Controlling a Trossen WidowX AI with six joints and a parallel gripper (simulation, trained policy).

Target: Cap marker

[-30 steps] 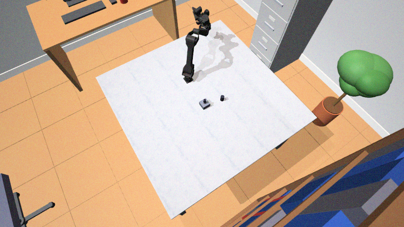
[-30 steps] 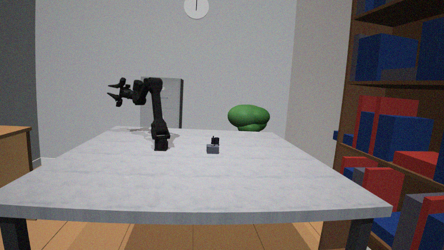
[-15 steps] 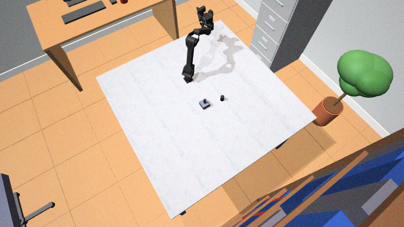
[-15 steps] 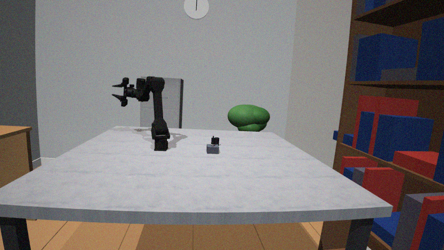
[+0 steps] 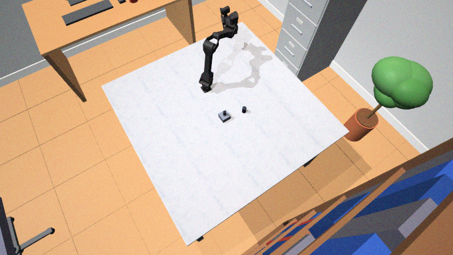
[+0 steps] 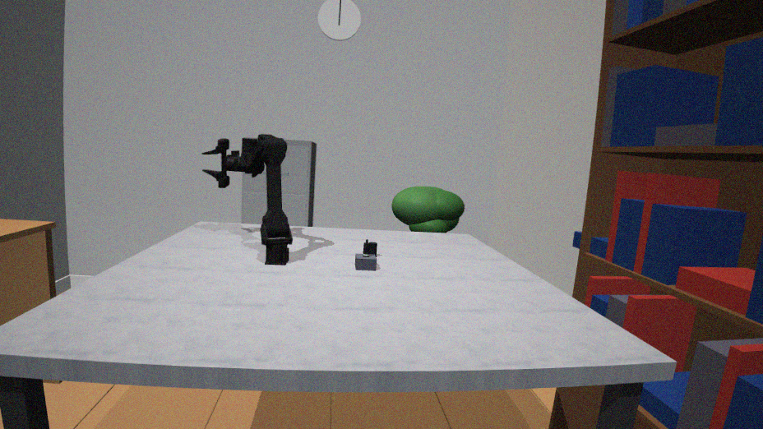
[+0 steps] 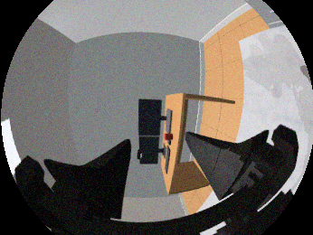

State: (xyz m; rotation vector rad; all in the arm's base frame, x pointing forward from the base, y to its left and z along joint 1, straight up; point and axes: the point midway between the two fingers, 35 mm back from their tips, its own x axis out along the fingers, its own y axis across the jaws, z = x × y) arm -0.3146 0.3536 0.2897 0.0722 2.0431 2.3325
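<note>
My gripper tip is 67 cm short of the dark cap, 24 cm to the left of it and 26 cm above it. From my gripper tip the other things lie so: grey holder block 63 cm ahead, 38 cm to the right, 27 cm below.
</note>
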